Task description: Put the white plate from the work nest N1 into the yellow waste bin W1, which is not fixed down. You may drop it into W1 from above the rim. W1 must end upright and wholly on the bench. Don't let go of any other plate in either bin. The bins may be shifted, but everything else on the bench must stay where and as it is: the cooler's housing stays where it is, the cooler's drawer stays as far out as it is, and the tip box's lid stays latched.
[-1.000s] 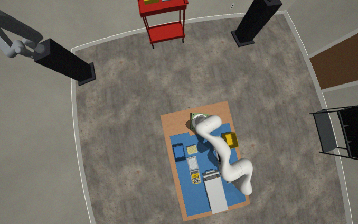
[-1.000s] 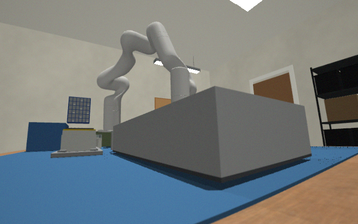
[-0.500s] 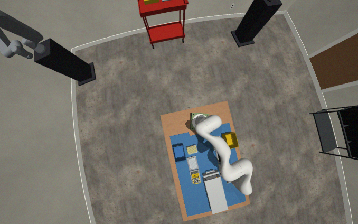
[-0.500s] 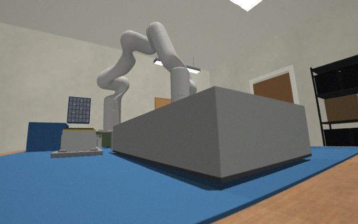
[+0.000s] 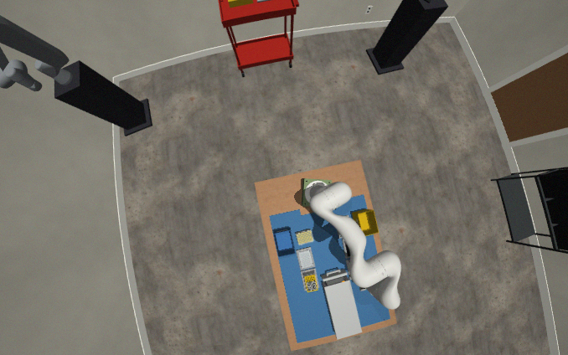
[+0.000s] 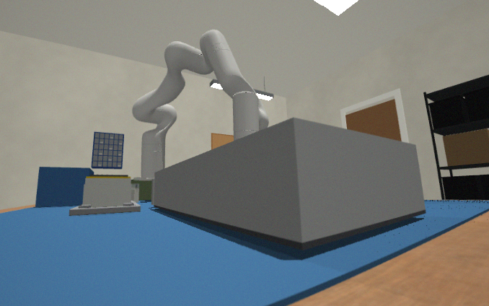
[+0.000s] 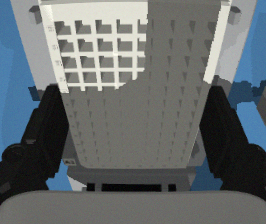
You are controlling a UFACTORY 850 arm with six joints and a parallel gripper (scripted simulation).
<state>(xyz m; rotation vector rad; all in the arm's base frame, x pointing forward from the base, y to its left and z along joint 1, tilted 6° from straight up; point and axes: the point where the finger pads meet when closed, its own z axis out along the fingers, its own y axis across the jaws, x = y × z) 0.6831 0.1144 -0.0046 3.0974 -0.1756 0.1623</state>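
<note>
The white plate lies 10 mm below my hand. The rest, counted from my hand: blue bin (470 mm to the right, 410 mm behind, 10 mm above); then yellow waste bin W1 (340 mm behind, 180 mm to the left, 10 mm above); then black plate (180 mm behind, 20 mm to the left, 10 mm below).
</note>
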